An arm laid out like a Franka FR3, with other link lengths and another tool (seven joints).
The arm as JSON. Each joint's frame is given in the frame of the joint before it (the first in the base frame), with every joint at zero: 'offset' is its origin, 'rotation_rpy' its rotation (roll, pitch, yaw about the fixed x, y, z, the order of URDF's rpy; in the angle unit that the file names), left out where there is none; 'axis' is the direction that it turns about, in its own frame. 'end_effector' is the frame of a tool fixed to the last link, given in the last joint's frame.
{
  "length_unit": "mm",
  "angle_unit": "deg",
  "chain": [
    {
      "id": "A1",
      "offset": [
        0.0,
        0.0,
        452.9
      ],
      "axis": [
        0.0,
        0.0,
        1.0
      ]
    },
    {
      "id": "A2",
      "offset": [
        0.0,
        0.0,
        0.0
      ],
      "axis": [
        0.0,
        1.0,
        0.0
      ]
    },
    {
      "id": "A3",
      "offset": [
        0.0,
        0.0,
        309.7
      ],
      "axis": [
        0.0,
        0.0,
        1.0
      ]
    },
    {
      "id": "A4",
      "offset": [
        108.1,
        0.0,
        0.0
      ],
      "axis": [
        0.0,
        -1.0,
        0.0
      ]
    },
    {
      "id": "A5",
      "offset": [
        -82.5,
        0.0,
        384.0
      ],
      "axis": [
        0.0,
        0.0,
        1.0
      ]
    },
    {
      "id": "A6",
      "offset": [
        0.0,
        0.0,
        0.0
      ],
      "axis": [
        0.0,
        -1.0,
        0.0
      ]
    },
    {
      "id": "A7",
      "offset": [
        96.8,
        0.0,
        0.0
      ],
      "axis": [
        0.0,
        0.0,
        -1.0
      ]
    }
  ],
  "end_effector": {
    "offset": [
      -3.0,
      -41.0,
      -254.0
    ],
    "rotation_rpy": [
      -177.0,
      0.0,
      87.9
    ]
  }
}
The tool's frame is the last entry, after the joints.
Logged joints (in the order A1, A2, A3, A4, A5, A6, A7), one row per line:
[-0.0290 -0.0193 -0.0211 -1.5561 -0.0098 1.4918 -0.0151]
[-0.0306 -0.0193 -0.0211 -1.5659 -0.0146 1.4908 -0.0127]
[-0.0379 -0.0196 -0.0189 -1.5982 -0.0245 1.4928 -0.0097]
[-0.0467 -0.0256 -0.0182 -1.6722 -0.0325 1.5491 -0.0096]
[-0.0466 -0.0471 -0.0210 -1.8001 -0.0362 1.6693 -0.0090]
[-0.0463 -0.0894 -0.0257 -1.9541 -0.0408 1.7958 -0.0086]
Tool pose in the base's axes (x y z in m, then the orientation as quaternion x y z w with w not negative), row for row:
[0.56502 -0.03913 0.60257 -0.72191 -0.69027 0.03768 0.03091]
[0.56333 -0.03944 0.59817 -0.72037 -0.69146 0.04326 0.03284]
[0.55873 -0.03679 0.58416 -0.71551 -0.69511 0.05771 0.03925]
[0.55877 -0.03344 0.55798 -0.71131 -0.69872 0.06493 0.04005]
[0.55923 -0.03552 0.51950 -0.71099 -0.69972 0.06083 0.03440]
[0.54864 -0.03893 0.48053 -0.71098 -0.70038 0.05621 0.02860]
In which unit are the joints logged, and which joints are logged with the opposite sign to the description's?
The joints are logged in radians. Opposite sign: A1, A7.
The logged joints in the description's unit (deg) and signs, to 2 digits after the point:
[1.66 -1.11 -1.21 -89.16 -0.56 85.47 0.87]
[1.75 -1.11 -1.21 -89.72 -0.84 85.42 0.73]
[2.17 -1.12 -1.08 -91.57 -1.40 85.53 0.56]
[2.68 -1.47 -1.04 -95.81 -1.86 88.76 0.55]
[2.67 -2.70 -1.20 -103.14 -2.07 95.64 0.52]
[2.65 -5.12 -1.47 -111.96 -2.34 102.89 0.49]

